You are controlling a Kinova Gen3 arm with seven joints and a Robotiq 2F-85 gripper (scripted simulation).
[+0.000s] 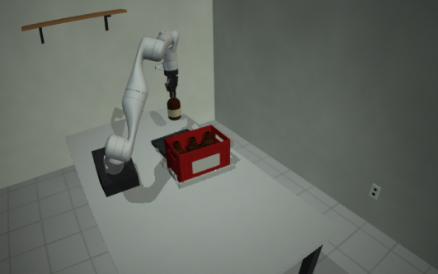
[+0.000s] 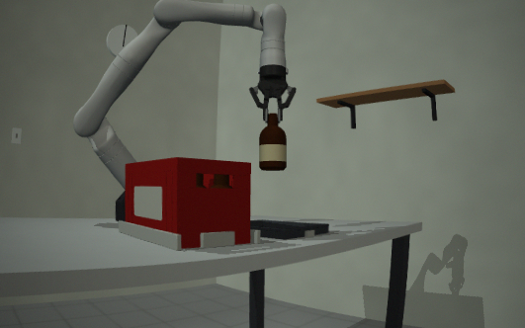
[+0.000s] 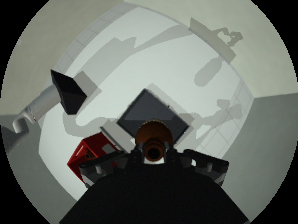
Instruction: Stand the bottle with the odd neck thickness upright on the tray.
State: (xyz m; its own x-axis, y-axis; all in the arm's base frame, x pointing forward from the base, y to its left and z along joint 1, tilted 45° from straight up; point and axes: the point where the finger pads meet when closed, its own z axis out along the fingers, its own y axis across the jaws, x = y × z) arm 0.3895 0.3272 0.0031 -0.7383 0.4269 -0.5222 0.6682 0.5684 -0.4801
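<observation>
The dark tray lies 31 cm below my hand. Also, from my hand: red crate: 1 cm ahead, 28 cm to the right, 24 cm below.
</observation>
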